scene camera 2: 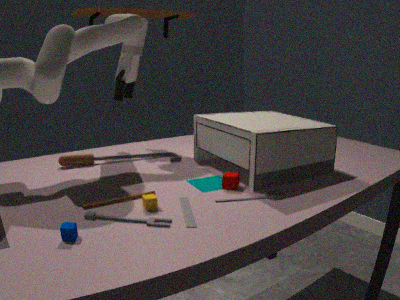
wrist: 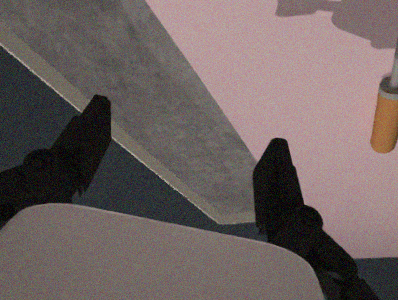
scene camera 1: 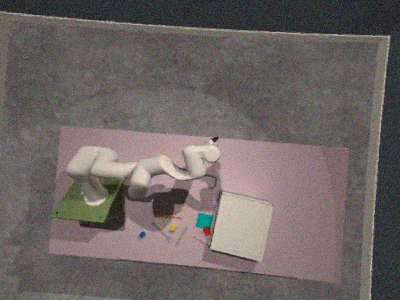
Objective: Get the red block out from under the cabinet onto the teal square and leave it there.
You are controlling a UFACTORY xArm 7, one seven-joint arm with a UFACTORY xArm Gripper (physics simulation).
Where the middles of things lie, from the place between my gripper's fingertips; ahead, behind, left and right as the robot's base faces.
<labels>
I see my gripper 19 cm to the left of the hooked tool [scene camera 2: 85, 159], 16 cm above it and 7 cm past it.
</labels>
